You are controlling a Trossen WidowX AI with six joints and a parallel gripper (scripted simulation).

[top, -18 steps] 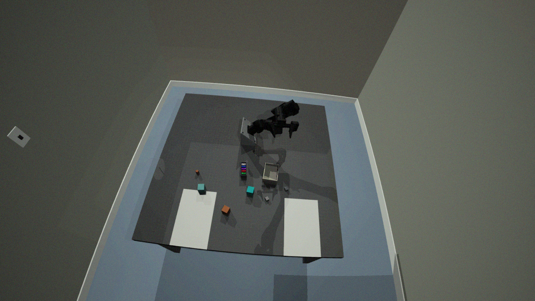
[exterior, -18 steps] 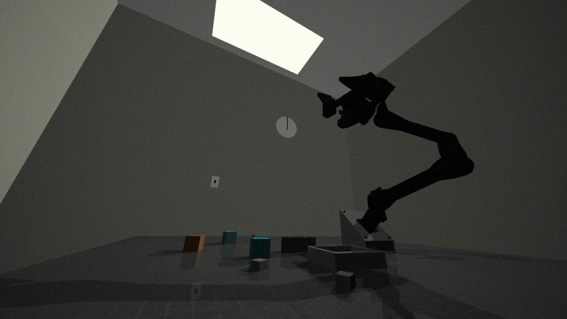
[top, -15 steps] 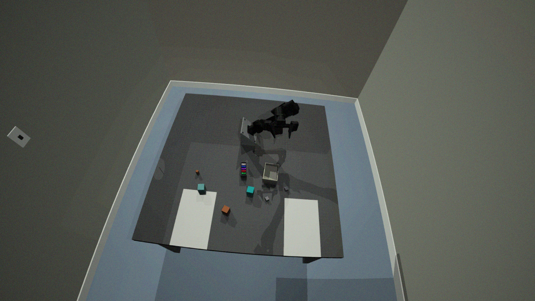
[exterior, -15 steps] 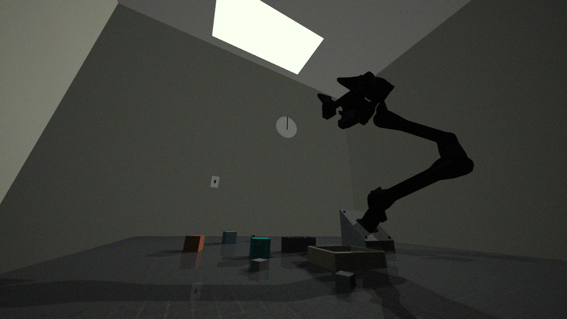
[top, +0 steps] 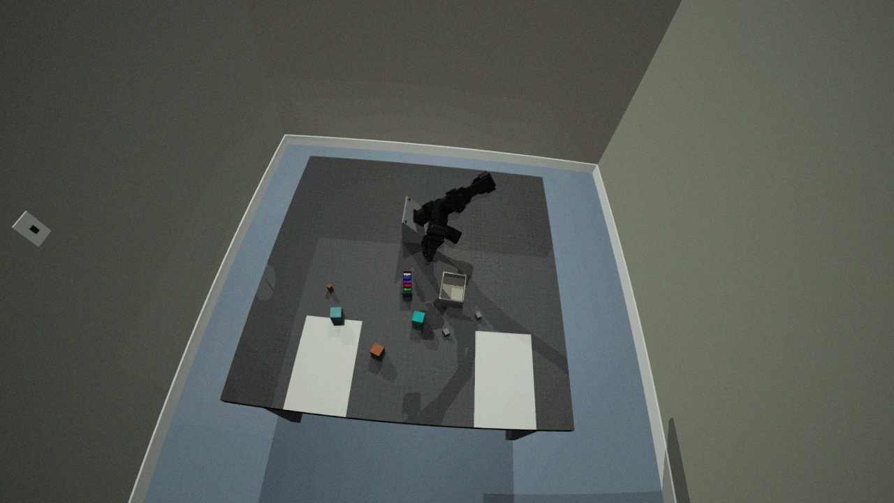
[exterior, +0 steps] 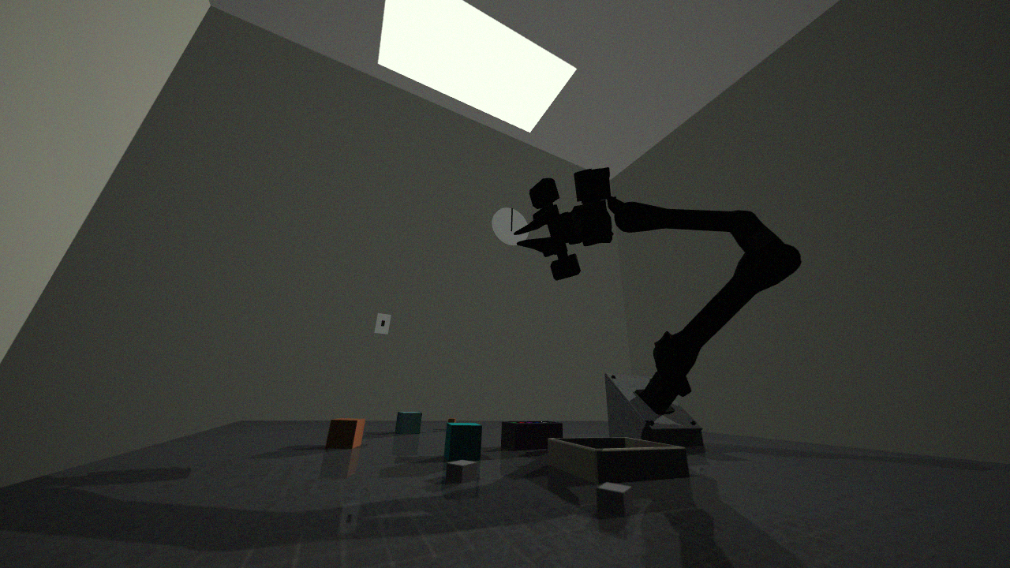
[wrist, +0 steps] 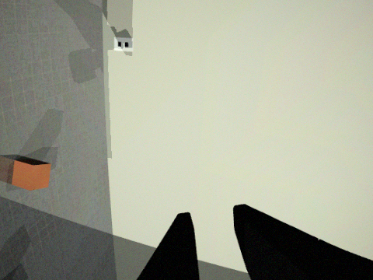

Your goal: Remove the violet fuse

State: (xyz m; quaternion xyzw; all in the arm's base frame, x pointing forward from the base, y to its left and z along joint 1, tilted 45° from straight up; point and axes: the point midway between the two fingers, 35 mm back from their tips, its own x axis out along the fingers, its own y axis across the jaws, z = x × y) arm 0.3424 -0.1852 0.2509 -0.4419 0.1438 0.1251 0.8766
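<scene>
My gripper tip is now 10 cm past the violet fuse, 8 cm to the left of it and 32 cm above it. Also, from my gripper tip: red fuse: 8 cm behind, 8 cm to the right, 32 cm below; then blue fuse: 11 cm behind, 8 cm to the right, 32 cm below; then green fuse: 6 cm behind, 8 cm to the right, 32 cm below.
</scene>
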